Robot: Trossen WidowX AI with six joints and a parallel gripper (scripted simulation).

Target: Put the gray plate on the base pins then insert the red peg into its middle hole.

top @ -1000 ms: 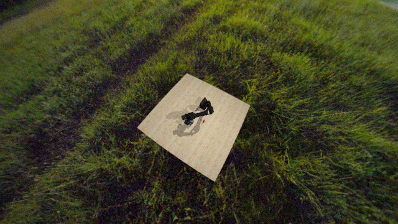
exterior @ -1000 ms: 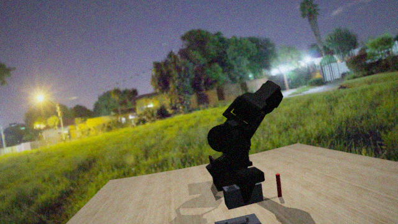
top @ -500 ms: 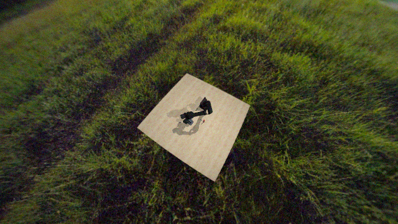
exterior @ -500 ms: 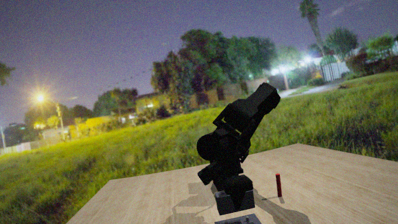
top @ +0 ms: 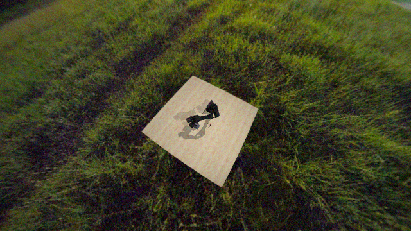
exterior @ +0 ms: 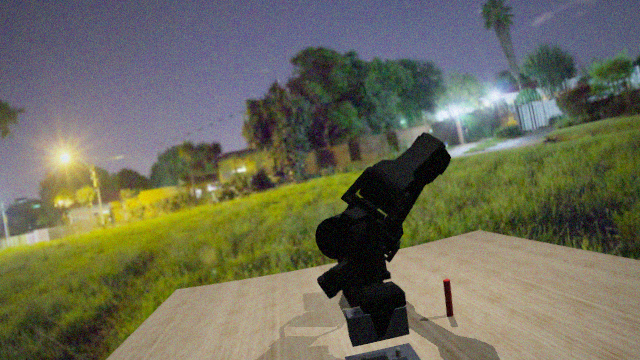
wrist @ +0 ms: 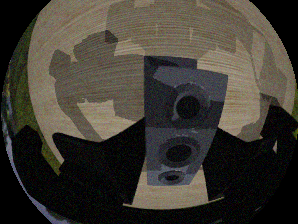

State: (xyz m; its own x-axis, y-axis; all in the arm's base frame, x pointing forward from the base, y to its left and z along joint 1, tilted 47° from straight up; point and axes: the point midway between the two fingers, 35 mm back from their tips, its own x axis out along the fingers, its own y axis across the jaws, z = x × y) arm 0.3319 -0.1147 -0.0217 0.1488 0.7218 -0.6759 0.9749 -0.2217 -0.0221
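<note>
Right now my gripper tip is 9 cm past the red peg, 20 cm to the right of it and 2 cm above it. From my gripper tip the other things lie so: gray plate: 3 cm above.
</note>
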